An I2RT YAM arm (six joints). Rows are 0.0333 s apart.
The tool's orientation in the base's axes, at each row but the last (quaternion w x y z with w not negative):
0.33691, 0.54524, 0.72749, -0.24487
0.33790, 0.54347, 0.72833, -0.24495
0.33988, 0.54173, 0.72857, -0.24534
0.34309, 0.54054, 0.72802, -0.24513
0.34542, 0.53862, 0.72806, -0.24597
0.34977, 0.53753, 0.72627, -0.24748
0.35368, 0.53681, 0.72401, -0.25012
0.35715, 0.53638, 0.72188, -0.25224
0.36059, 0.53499, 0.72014, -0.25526
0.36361, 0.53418, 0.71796, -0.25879
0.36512, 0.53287, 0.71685, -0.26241
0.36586, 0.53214, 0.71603, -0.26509
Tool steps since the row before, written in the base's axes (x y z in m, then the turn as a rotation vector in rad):
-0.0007, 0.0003, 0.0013, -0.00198, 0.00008, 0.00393
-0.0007, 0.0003, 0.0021, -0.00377, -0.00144, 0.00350
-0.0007, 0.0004, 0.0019, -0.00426, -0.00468, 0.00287
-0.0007, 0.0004, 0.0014, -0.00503, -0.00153, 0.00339
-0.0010, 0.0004, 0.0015, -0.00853, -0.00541, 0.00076
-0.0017, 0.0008, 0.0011, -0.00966, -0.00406, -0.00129
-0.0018, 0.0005, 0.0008, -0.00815, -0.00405, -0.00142
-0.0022, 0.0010, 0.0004, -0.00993, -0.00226, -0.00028
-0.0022, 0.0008, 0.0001, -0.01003, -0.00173, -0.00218
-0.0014, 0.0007, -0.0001, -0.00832, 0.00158, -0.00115
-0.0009, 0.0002, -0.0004, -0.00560, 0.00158, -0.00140
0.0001, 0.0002, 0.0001, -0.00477, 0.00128, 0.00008
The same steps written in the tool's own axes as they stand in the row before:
-0.0007, -0.0006, -0.0012, -0.00257, -0.00183, -0.00307
-0.0013, -0.0006, -0.0017, -0.00287, -0.00399, -0.00209
-0.0011, -0.0005, -0.0017, -0.00432, -0.00541, 0.00056
-0.0007, -0.0005, -0.0014, -0.00263, -0.00521, -0.00225
-0.0007, -0.0008, -0.0015, -0.00236, -0.00975, 0.00143
-0.0001, -0.0014, -0.0017, 0.00025, -0.01045, 0.00146
0.0000, -0.0016, -0.0013, 0.00009, -0.00901, 0.00191
0.0007, -0.0018, -0.0015, 0.00056, -0.01016, -0.00057
0.0008, -0.0019, -0.0012, 0.00239, -0.01013, 0.00016
0.0007, -0.0011, -0.0008, 0.00320, -0.00750, -0.00255
0.0006, -0.0008, -0.0001, 0.00296, -0.00490, -0.00174
0.0000, 0.0002, -0.0002, 0.00145, -0.00418, -0.00219

